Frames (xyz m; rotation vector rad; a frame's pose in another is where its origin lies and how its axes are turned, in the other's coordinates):
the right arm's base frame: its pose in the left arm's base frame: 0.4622 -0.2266 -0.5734 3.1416 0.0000 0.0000
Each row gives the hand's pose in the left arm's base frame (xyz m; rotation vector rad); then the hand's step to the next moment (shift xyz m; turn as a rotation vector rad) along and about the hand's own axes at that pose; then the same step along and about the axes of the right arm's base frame.
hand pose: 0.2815 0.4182 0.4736 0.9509 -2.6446 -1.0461
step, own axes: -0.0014 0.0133 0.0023 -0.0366 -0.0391 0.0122
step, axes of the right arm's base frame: -0.0064 -0.0096 -0.0072 0.0445 -0.0073 0.0314
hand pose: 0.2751 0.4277 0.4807 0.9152 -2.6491 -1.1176
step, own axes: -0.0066 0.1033 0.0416 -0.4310 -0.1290 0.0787
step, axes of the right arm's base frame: -0.0586 -0.0853 -0.0417 0.3850 -0.2264 0.0954
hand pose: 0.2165 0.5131 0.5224 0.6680 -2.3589 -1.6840
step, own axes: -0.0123 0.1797 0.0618 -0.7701 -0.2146 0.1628
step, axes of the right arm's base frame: -0.0595 -0.1056 -0.1469 0.6753 -0.4276 0.1635
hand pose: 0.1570 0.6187 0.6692 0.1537 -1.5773 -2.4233
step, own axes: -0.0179 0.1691 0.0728 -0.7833 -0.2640 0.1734
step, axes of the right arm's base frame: 0.0261 -0.0040 -0.1831 0.6784 -0.4595 0.2048
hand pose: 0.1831 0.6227 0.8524 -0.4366 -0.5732 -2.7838
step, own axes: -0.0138 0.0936 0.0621 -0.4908 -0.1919 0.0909
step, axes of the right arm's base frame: 0.0568 0.0543 -0.0815 0.4125 -0.3040 0.1529
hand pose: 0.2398 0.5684 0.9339 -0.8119 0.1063 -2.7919
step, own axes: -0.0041 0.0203 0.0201 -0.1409 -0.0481 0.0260
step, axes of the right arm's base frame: 0.0182 0.0188 -0.0121 0.1198 -0.0805 0.0449
